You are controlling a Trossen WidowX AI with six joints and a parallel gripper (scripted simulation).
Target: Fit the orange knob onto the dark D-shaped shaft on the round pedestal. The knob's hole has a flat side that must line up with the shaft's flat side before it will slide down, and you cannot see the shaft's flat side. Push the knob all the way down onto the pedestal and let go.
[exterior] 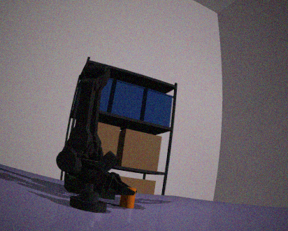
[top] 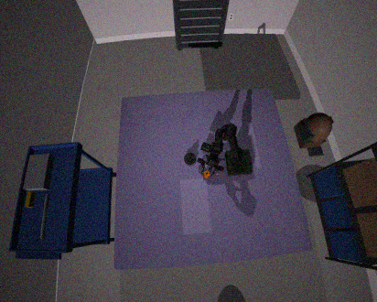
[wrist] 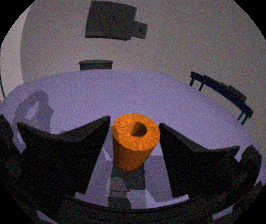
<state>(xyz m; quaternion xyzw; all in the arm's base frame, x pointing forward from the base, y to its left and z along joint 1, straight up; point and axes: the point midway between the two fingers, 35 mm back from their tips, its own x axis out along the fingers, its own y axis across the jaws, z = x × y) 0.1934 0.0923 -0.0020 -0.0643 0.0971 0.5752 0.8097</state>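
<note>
The orange knob lies 10 mm behind my gripper tip, 20 mm to the right of it and 20 mm below it. Also, from my gripper tip: dark pedestal (110 mm ahead, 130 mm to the right, 20 mm below).
</note>
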